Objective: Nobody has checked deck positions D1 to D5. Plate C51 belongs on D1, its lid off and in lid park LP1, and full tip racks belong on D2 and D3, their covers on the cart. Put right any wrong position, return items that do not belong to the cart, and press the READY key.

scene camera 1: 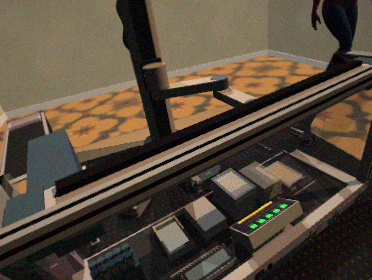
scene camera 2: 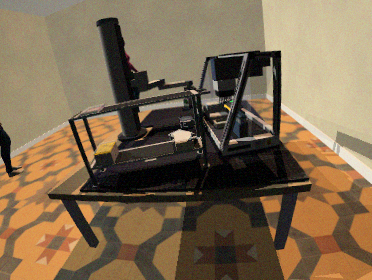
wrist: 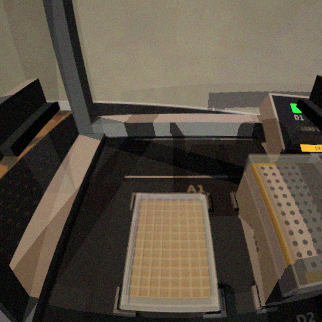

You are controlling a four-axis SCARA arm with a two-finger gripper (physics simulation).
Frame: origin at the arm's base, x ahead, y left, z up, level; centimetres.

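Seen in the pictures: gripper, fingertip midpoint: (scene camera 1: 287, 142) (scene camera 2: 208, 90) (wrist: 178, 83); arm's base, link origin: (scene camera 2: 132, 135).
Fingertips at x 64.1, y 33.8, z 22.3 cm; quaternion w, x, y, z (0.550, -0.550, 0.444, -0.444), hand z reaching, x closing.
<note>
Pixels of each thing's top centre, then the offset from my fingertips to it. "*": a spot on its surface instead.
- pale-topped block, top centre: (scene camera 1: 204, 212) (scene camera 2: 218, 114) dx +6.1, dy -36.2, dz -11.6 cm
- cart, surface spot: (scene camera 2: 82, 150) * dx -57.5, dy -103.1, dz -0.8 cm
- yellow-topped rack, top centre: (scene camera 2: 104, 146) dx -51.6, dy -93.6, dz -3.9 cm
- whitish item, top centre: (scene camera 2: 182, 137) dx -13.7, dy -84.2, dz -6.8 cm
My gripper (wrist: 178, 83) is open, its two dark fingers at the sides of the wrist view, with nothing between them. A gridded plate (wrist: 170, 250) (scene camera 1: 284, 173) lies flat on the position by the A1 mark; I cannot tell whether a clear lid covers it, and no plate name is readable. Right of it, on D2, stands a yellow-edged tip rack (wrist: 285, 215) (scene camera 1: 261, 176) under what looks like a clear cover; part looks grey. A blue-edged tip rack (scene camera 1: 232, 185) stands beside it. The status panel (scene camera 1: 267, 225) (wrist: 272, 122) shows green lamps. The READY key is not identifiable.
A pale-topped block (scene camera 1: 206, 217) and a box with a light grey top (scene camera 1: 171, 236) stand farther left. A shallow glassy tray (scene camera 1: 205, 265) lies in front, near blue-capped tubes (scene camera 1: 112, 262). The cart (scene camera 2: 82, 150) holds a yellow-topped rack (scene camera 2: 106, 151) and a whitish item (scene camera 2: 182, 137).
</note>
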